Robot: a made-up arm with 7 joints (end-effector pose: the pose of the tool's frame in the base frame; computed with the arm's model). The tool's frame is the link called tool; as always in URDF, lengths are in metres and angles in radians.
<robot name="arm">
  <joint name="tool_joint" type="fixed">
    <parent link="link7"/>
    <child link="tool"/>
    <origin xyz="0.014 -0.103 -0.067" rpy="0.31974 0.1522 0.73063"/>
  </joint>
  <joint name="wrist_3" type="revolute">
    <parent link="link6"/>
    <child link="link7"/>
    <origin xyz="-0.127 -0.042 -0.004" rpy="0 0 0"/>
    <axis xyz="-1 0 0"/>
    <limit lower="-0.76" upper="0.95"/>
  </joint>
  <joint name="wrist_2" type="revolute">
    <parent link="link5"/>
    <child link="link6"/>
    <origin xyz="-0.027 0.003 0.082" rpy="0 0 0"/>
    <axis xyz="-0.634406 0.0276 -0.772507"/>
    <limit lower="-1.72" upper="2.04"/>
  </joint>
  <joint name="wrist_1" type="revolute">
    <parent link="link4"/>
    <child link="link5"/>
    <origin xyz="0.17 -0.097 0.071" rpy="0 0 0"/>
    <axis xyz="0 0 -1"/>
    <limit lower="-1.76" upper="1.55"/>
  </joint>
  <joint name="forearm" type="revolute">
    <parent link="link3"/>
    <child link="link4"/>
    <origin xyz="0.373 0.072 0.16" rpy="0 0 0"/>
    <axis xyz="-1 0 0"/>
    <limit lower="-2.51" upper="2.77"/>
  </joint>
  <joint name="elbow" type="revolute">
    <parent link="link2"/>
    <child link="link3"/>
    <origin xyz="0.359 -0.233 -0.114" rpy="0 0 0"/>
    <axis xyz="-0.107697 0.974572 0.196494"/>
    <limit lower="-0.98" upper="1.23"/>
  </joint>
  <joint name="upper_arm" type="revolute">
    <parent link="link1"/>
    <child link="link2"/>
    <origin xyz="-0.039 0.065 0.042" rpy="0 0 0"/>
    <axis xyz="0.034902 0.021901 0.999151"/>
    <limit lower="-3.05" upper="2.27"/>
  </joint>
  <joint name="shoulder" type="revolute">
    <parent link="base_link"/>
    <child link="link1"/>
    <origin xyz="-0.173 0.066 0.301" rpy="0 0 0"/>
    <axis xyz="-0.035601 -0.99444 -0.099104"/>
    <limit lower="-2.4" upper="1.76"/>
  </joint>
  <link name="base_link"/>
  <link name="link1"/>
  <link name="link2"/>
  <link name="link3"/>
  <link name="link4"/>
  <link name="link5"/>
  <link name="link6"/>
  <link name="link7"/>
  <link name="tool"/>
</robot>
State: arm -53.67 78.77 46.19 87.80 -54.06 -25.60 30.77
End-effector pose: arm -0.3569 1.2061 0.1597 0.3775 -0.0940 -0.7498 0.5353
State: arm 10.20 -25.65 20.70 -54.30 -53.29 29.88 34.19
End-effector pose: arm 0.3752 -0.6792 0.2017 0.0889 -0.0230 0.2999 0.9495
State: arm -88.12 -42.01 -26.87 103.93 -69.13 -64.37 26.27
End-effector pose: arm 0.3946 -0.4627 -0.2099 -0.2742 -0.9306 -0.1959 0.1431
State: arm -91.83 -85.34 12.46 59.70 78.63 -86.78 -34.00
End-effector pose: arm -0.0675 -0.7945 0.3289 -0.0255 0.6176 -0.1094 0.7784
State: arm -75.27 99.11 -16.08 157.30 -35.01 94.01 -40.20
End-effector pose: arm -0.0648 0.7878 0.5830 -0.4275 -0.5008 0.4964 0.5657
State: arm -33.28 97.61 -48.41 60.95 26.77 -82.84 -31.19
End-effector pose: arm 0.2260 0.6967 0.5459 0.4387 -0.0176 0.8981 0.0244
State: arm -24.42 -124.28 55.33 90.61 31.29 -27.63 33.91
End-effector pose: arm -0.6323 -0.6197 0.3890 0.0396 0.8997 -0.2120 0.3794
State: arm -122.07 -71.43 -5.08 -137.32 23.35 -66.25 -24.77
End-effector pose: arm -0.1545 -0.6210 -0.0255 0.5082 -0.5362 -0.1158 0.6639
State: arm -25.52 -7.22 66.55 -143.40 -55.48 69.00 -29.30
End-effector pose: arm -0.0543 0.1258 -0.3078 0.7339 0.0384 -0.4939 0.4648
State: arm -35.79 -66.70 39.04 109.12 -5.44 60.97 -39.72
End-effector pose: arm 0.0572 -0.5541 0.0660 -0.5197 0.6988 0.1191 0.4769
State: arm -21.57 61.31 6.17 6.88 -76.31 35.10 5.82
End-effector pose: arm 0.6375 0.8076 0.1901 -0.0571 0.0954 0.9680 0.2251
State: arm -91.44 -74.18 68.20 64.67 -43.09 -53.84 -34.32
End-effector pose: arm -0.5069 -0.7538 0.1212 -0.7171 -0.4974 0.4510 0.1873
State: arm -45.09 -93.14 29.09 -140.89 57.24 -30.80 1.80
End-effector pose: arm -0.3440 -0.5938 0.2519 0.5282 -0.6550 -0.4905 0.2267
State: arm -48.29 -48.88 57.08 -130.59 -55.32 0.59 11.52
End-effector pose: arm -0.4052 -0.2714 -0.3651 0.5264 -0.2655 -0.2715 0.7608
